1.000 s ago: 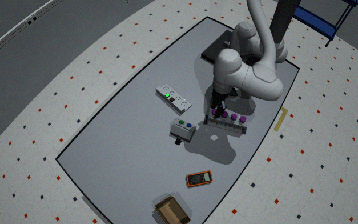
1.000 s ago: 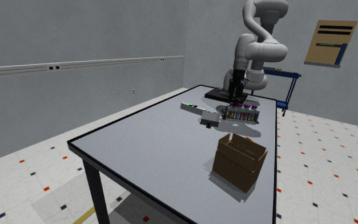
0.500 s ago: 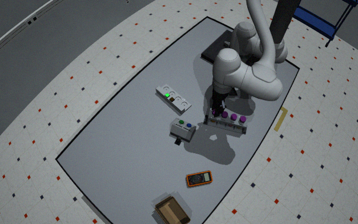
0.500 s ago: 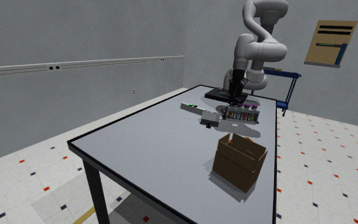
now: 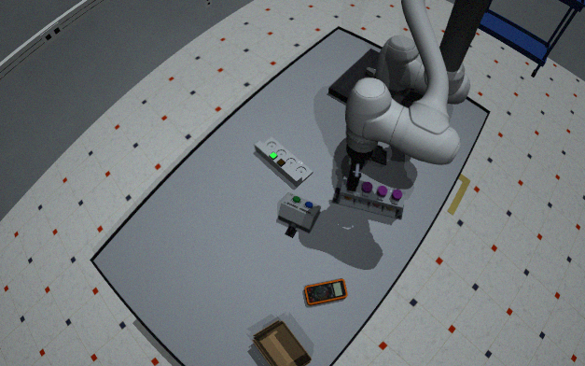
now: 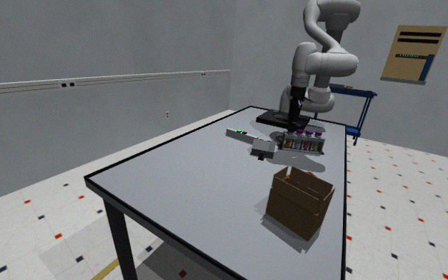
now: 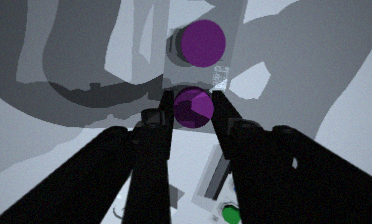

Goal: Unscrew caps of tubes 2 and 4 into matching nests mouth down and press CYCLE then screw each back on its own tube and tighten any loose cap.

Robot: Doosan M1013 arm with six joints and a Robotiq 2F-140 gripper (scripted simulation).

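Right now my hand is 5 cm to the right of the purple cap, 3 cm above it and 2 cm past it. Round my hand: green key (14 cm ahead, 12 cm to the right, 8 cm below); then blue key (13 cm ahead, 8 cm below, 7 cm to the right); then key housing (15 cm ahead, 9 cm to the right, 9 cm below).
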